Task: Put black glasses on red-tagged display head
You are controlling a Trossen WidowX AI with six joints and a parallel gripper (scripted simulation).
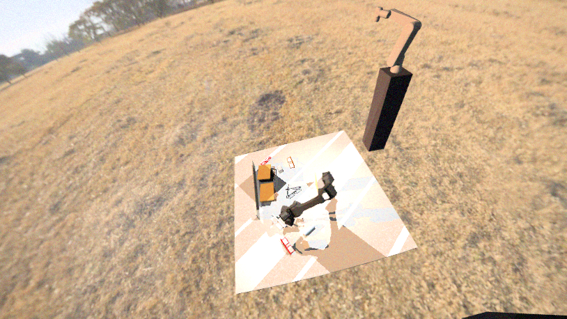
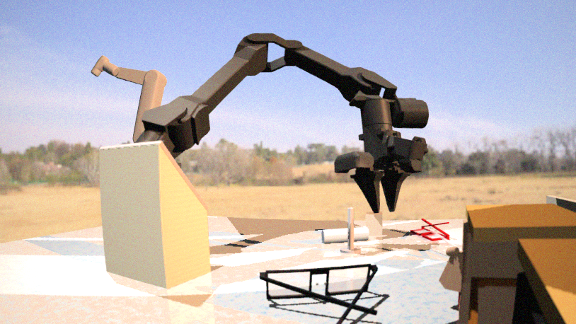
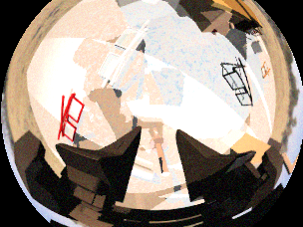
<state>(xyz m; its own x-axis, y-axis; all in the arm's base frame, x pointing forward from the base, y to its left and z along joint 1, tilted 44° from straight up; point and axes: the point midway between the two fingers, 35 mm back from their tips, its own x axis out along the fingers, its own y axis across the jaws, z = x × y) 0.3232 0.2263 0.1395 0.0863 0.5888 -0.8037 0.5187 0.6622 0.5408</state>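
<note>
Right now my gripper tip is 70 mm past the thin upright peg, 20 mm to the right of it and 60 mm above it.
</note>
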